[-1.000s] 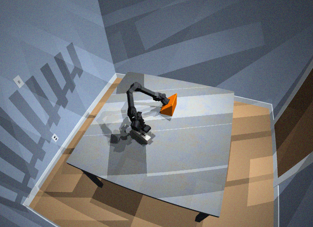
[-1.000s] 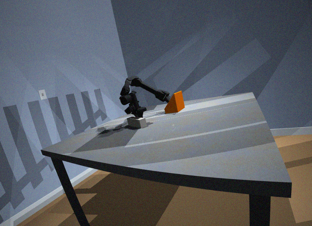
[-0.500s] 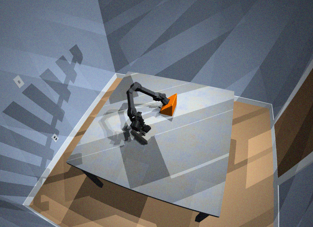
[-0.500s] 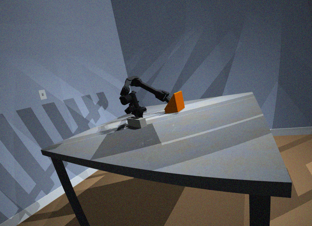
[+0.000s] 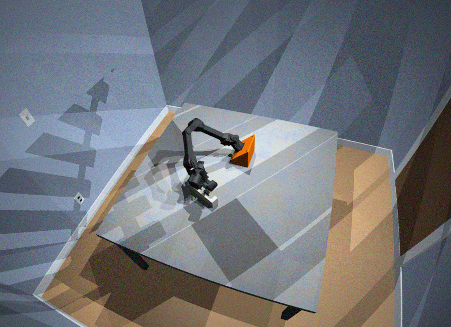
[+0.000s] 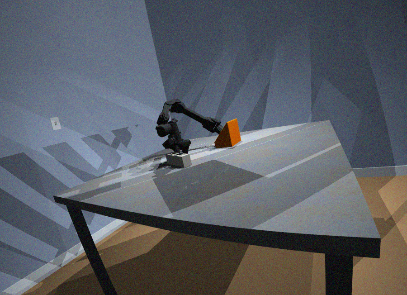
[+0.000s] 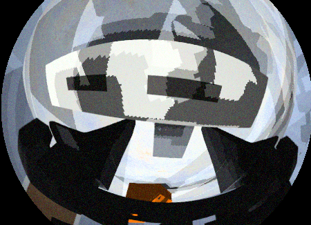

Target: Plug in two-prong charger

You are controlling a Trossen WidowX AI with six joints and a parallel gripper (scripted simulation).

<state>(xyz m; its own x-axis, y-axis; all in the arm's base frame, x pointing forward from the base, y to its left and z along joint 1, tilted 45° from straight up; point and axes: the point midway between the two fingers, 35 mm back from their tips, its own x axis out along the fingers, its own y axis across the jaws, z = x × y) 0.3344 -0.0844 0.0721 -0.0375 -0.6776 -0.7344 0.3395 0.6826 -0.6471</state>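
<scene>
My gripper tip is now 20 mm short of the black two-prong charger, 10 mm to the left of it and 10 mm below it.
</scene>
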